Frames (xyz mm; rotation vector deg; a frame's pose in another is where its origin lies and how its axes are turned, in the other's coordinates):
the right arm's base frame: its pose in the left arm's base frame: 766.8 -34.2 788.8 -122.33 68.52 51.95
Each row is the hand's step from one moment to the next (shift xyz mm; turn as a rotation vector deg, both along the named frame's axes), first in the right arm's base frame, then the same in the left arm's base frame.
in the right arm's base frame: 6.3 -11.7 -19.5 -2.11 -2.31 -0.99
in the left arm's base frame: 18.4 -11.6 9.0 1.50 1.48 2.51
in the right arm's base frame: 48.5 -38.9 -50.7 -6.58 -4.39 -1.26
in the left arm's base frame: 67.7 -43.1 0.0 1.68 4.60 6.33
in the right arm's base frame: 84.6 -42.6 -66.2 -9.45 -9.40 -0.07
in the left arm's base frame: 89.4 -71.2 -17.2 4.61 9.31 8.36
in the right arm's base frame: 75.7 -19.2 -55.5 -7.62 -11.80 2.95
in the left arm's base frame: 62.3 -69.9 -20.0 6.51 11.63 5.32
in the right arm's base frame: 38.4 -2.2 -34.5 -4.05 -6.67 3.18
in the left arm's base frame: 26.9 -43.5 -7.0 3.33 7.52 1.85
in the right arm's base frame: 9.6 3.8 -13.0 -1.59 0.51 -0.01
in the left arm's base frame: 4.2 -16.0 0.5 -1.05 0.58 1.16
